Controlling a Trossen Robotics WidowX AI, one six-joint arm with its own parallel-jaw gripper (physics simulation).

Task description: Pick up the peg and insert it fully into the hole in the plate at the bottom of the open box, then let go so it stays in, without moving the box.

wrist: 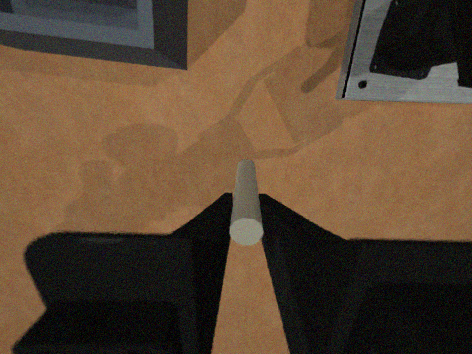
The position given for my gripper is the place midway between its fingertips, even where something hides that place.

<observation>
In view: my gripper [244, 200], a blue-grey box [155, 40] and a round peg [246, 228].
</observation>
